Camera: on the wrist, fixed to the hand. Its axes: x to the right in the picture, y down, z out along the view.
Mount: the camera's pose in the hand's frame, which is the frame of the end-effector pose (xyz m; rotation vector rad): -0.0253 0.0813 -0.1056 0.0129 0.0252 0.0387
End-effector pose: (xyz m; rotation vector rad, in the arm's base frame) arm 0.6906 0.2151 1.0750 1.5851 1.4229 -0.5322
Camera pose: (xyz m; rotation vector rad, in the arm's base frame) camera 0.7346 0.2960 1.1746 1.6315 1.4072 -0.5012
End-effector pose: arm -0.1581 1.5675 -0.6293 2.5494 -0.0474 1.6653
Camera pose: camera -0.2710 1.4962 -0.6052 2.5523 -0.0849 1.7166
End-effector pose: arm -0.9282 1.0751 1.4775 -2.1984 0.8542 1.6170
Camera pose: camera -0.9014 0.9611 1.5459 -2.2111 0.9170 1.5999
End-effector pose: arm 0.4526 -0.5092 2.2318 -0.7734 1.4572 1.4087
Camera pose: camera 0.3674 -0.6049 2.2764 -0.7610 1.5065 1.4219
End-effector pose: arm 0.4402 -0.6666 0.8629 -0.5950 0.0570 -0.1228
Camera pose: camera 0.4138 -0.6552 0.7303 -0.5792 0.0920 -0.0931
